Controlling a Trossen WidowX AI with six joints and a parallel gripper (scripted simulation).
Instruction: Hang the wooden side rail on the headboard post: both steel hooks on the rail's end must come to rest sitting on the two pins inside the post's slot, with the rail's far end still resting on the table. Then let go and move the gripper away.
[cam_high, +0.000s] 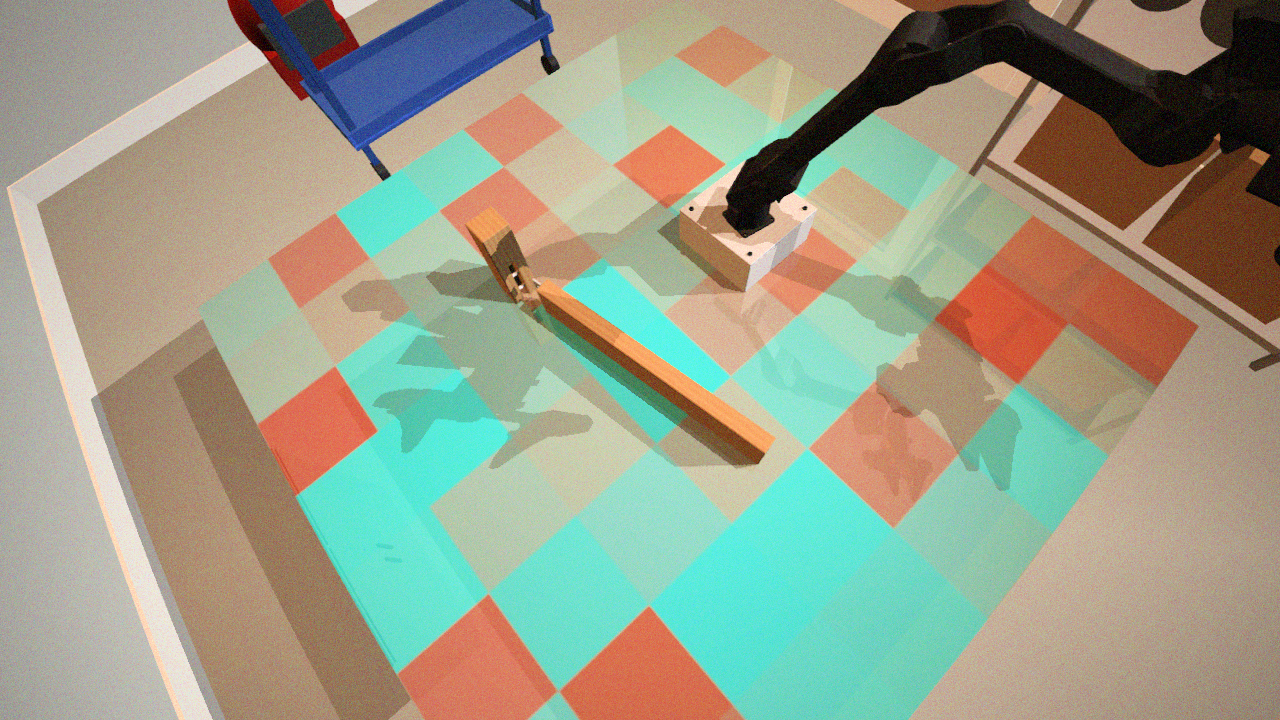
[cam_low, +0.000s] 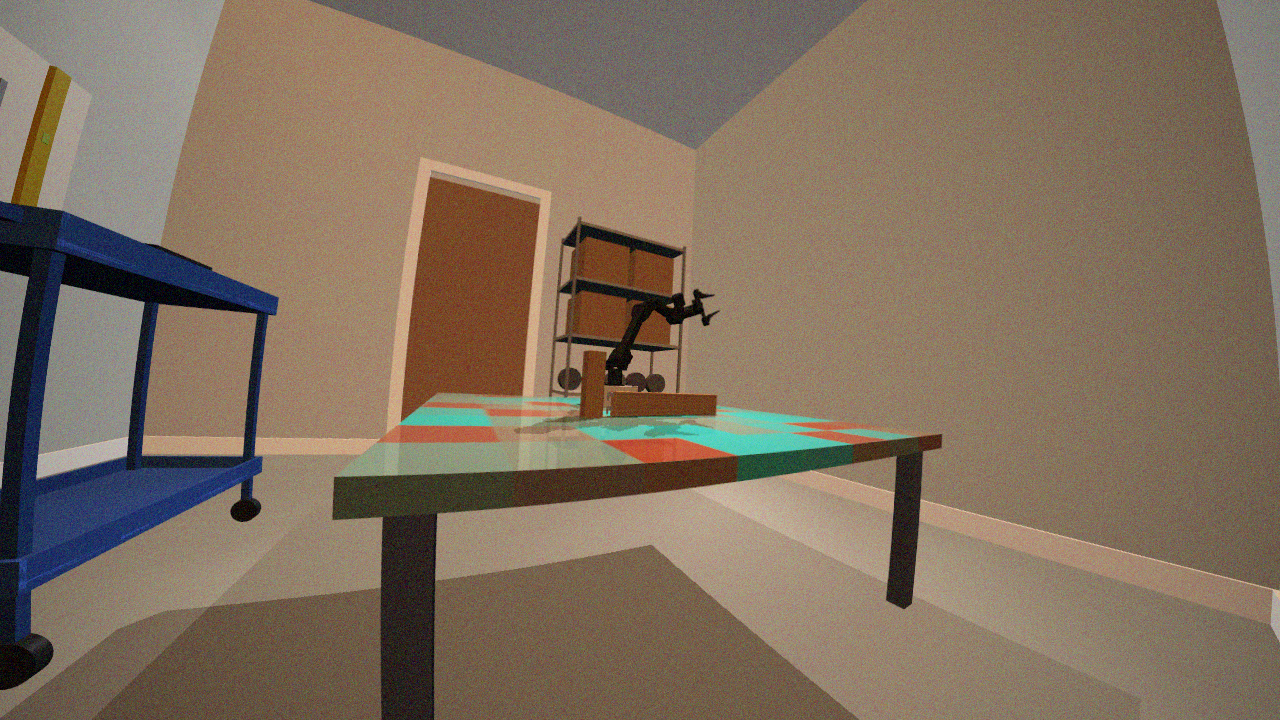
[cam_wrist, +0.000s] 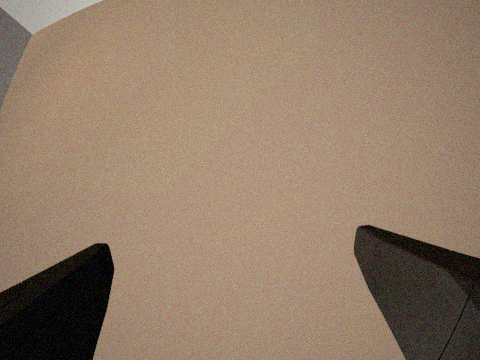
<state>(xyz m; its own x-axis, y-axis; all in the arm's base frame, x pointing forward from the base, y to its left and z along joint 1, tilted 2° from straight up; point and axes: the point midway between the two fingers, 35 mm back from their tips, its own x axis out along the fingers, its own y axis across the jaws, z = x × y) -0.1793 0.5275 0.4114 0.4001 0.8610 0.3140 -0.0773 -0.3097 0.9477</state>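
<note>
My gripper tip is now 70 cm to the left of the headboard post, 55 cm short of it and 44 cm above it.
</note>
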